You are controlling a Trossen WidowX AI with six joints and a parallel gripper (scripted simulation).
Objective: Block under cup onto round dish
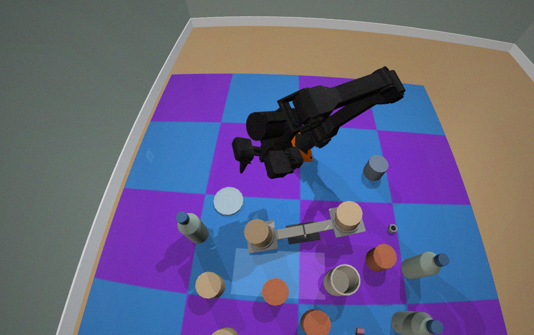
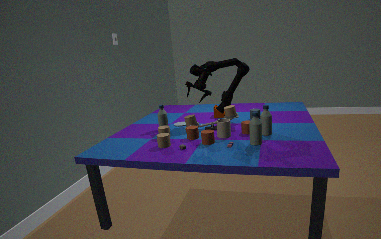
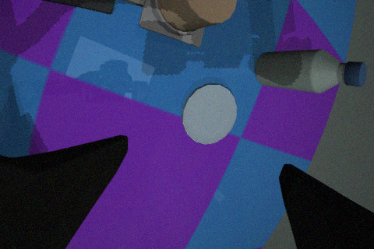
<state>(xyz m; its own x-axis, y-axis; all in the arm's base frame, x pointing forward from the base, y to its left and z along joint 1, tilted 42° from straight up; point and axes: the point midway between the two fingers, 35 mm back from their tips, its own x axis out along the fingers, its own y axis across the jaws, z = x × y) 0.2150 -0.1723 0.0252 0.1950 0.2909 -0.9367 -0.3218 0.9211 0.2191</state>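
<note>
Right now my gripper tip is 14 cm short of the pale green block, 13 cm above it and 3 cm to the right of it. The rest, counted from my gripper tip: nut 45 cm to the left, 16 cm below, 6 cm ahead; then round dish 17 cm below, 10 cm to the right, 2 cm ahead; then grey cylinder 41 cm to the left, 13 cm below, 13 cm behind.
</note>
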